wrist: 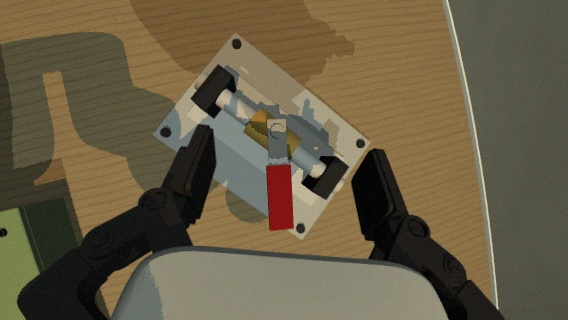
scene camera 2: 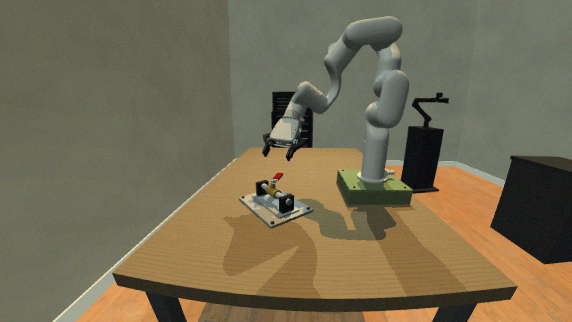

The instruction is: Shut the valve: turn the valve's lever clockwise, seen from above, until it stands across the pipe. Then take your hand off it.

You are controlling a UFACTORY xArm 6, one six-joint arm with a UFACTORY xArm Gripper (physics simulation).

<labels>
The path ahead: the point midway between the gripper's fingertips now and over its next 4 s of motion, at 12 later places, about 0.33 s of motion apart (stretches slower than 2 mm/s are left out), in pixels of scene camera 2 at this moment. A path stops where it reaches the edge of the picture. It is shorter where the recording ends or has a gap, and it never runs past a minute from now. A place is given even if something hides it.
My gripper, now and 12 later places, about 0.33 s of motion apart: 275, 157; 274, 157; 276, 176; 275, 178; 275, 182; 275, 183; 273, 183; 274, 183; 274, 183; 274, 183; 274, 183; 272, 182; 271, 181
</labels>
